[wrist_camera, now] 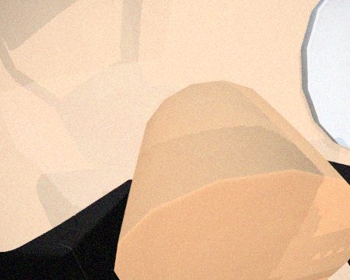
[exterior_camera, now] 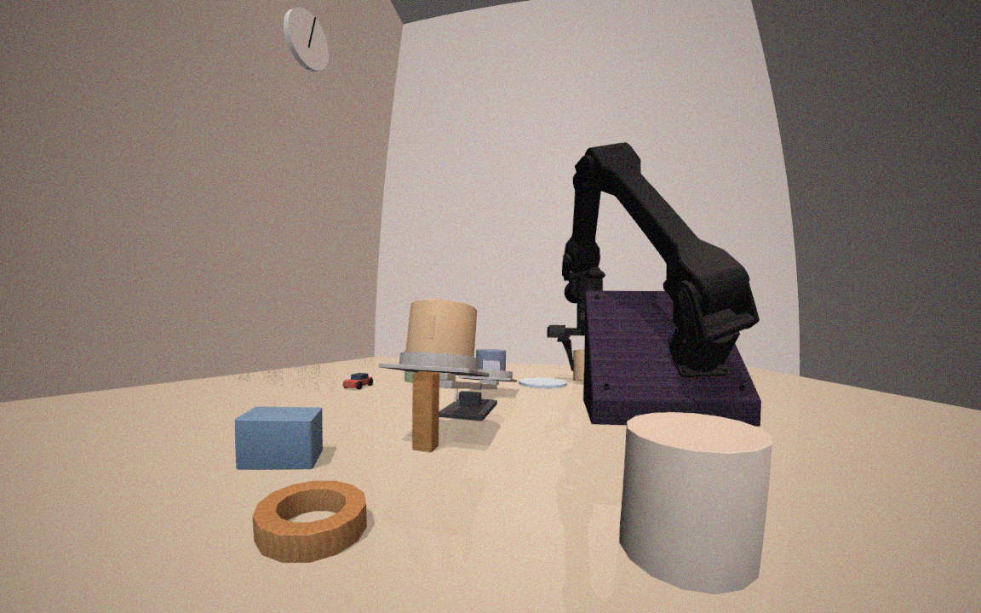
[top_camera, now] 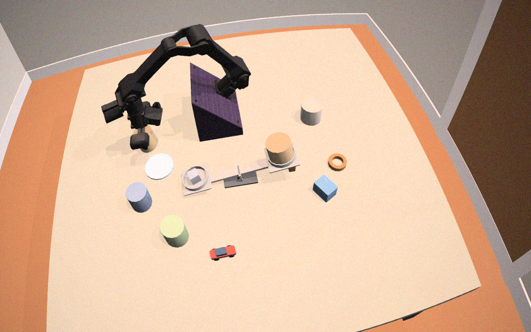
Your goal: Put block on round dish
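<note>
Now: the small block 19 cm ahead of my gripper tip, 15 cm to the left of it and 2 cm above it. Also, from my gripper tip: lavender cylinder: 23 cm ahead, 1 cm to the right, 1 cm above; then small balance: 29 cm to the left, 20 cm ahead; then round white dish: 10 cm ahead, 4 cm to the left, 2 cm below.
</note>
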